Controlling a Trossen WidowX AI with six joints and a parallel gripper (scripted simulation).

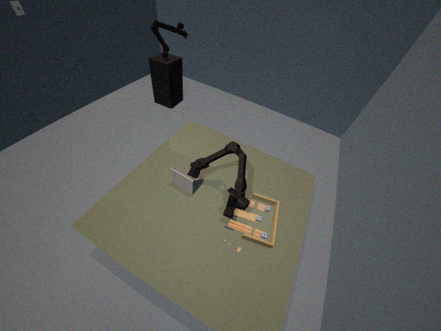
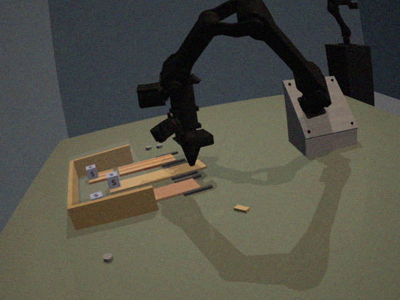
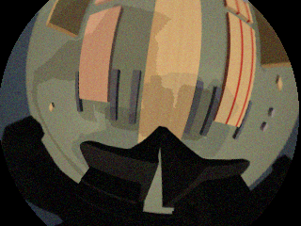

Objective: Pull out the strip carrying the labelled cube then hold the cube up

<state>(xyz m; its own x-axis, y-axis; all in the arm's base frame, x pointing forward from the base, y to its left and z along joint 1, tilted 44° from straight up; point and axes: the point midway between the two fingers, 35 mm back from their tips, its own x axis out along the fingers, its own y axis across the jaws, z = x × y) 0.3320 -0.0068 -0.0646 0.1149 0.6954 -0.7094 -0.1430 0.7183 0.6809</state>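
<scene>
Now: the tan strip 9 cm ahead of my gripper tip and 1 cm to the left of it. Round my gripper tip: pink strip (11 cm to the left, 8 cm ahead); then small orange block (26 cm to the left, 4 cm behind).
</scene>
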